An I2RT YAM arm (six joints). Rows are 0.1 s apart.
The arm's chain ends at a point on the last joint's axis. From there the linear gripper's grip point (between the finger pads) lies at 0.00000 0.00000 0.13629 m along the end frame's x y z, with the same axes.
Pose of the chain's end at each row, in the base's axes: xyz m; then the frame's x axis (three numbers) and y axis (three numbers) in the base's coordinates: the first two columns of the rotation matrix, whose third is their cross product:
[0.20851 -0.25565 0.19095 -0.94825 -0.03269 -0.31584 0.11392 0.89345 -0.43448]
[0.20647 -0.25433 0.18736 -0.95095 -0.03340 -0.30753 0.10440 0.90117 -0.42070]
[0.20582 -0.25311 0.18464 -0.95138 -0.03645 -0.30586 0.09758 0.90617 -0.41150]
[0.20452 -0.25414 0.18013 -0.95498 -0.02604 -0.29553 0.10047 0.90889 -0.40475]
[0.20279 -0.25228 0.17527 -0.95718 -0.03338 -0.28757 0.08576 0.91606 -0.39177]
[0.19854 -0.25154 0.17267 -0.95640 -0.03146 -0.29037 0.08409 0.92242 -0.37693]
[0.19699 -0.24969 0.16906 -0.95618 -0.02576 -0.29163 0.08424 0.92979 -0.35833]
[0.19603 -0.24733 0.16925 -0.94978 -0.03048 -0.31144 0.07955 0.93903 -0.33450]
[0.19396 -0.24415 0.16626 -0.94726 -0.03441 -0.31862 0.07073 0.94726 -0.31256]
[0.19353 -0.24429 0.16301 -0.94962 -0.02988 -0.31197 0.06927 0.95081 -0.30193]
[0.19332 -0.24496 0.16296 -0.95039 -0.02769 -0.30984 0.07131 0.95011 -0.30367]
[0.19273 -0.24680 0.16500 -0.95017 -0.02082 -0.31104 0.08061 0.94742 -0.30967]
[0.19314 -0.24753 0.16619 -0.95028 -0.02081 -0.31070 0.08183 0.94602 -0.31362]
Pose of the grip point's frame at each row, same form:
[0.24891 -0.31670 0.07599 -0.94825 -0.03269 -0.31584 0.11392 0.89345 -0.43448]
[0.24616 -0.31323 0.07104 -0.95095 -0.03340 -0.30753 0.10440 0.90117 -0.42070]
[0.24564 -0.31053 0.06763 -0.95138 -0.03645 -0.30586 0.09758 0.90617 -0.41150]
[0.24256 -0.31087 0.06219 -0.95498 -0.02604 -0.29553 0.10047 0.90889 -0.40475]
[0.24048 -0.30675 0.05616 -0.95718 -0.03338 -0.28757 0.08576 0.91606 -0.39177]
[0.23666 -0.30400 0.05280 -0.95640 -0.03146 -0.29037 0.08409 0.92242 -0.37693]
[0.23520 -0.29973 0.04819 -0.95618 -0.02576 -0.29163 0.08424 0.92979 -0.35833]
[0.23728 -0.29401 0.04803 -0.94978 -0.03048 -0.31144 0.07955 0.93903 -0.33450]
[0.23656 -0.28757 0.04430 -0.94726 -0.03441 -0.31862 0.07073 0.94726 -0.31256]
[0.23519 -0.28631 0.04023 -0.94962 -0.02988 -0.31197 0.06927 0.95081 -0.30193]
[0.23459 -0.28731 0.04016 -0.95039 -0.02769 -0.30984 0.07131 0.95011 -0.30367]
[0.23377 -0.29032 0.04254 -0.95017 -0.02082 -0.31104 0.08061 0.94742 -0.30967]
[0.23409 -0.29161 0.04390 -0.95028 -0.02081 -0.31070 0.08183 0.94602 -0.31362]

